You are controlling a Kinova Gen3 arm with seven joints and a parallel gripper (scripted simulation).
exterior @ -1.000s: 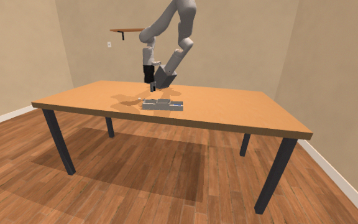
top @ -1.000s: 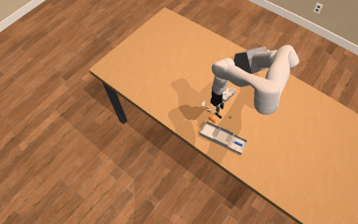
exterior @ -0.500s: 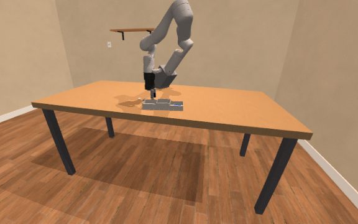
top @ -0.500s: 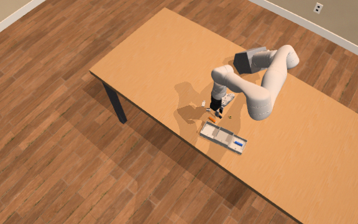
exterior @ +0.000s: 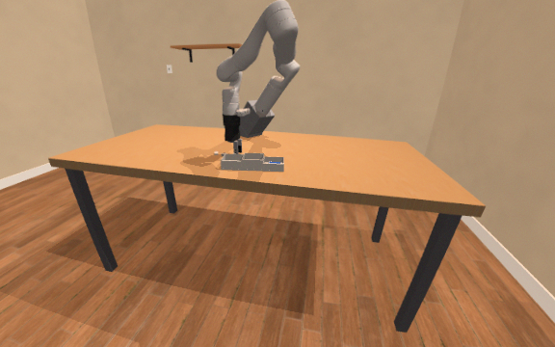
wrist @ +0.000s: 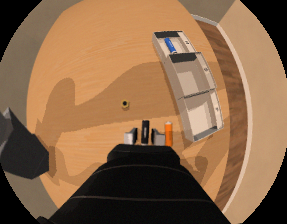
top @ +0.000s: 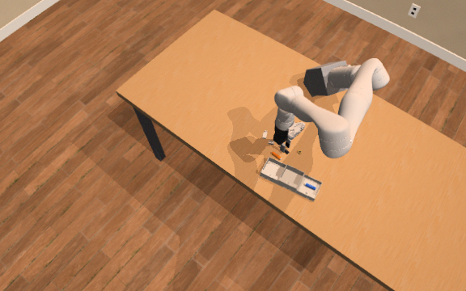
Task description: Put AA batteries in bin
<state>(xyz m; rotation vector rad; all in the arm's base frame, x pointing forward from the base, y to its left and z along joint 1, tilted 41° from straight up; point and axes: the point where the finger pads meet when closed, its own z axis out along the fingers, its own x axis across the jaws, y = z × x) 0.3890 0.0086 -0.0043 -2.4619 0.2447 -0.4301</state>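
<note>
Now: the black battery 2 cm below my hand. The rest, counted from my hand: tiny yellowish thing: 6 cm to the left, 4 cm behind, 3 cm below; then grey thing: 7 cm to the right, 2 cm below, 1 cm ahead; then orange battery: 5 cm ahead, 2 cm below.
</note>
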